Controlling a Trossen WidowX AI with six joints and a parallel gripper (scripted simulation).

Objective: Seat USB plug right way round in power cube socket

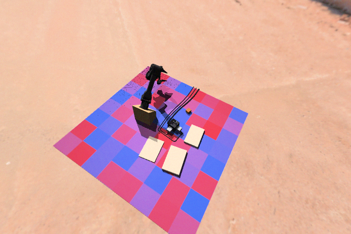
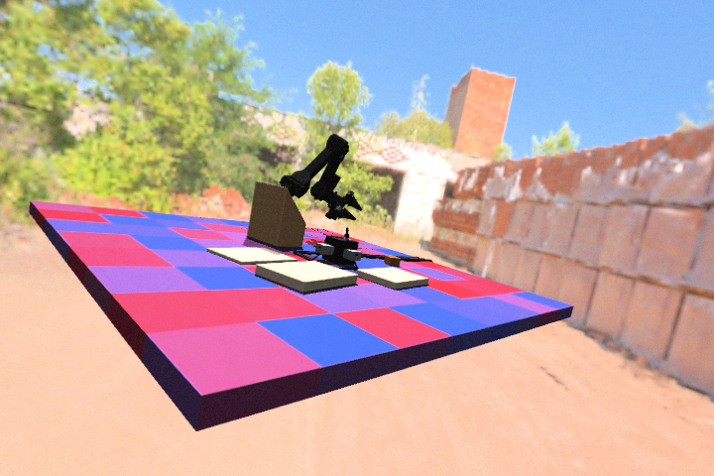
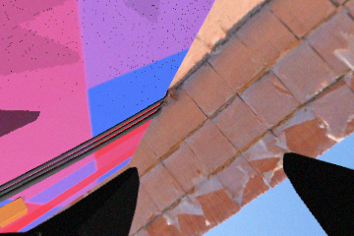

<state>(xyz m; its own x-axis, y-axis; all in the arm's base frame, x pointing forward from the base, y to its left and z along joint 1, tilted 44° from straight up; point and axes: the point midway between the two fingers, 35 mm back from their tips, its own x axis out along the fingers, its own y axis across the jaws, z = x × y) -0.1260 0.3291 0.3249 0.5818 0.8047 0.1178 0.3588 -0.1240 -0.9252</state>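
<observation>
Right now my gripper tip is 39 cm short of the dark USB plug, 38 cm to the left of it and 4 cm above it. From my gripper tip the other things lie so: silver USB socket 39 cm ahead, 38 cm to the right, 6 cm below; then small orange block 39 cm ahead, 15 cm to the right, 12 cm below.
</observation>
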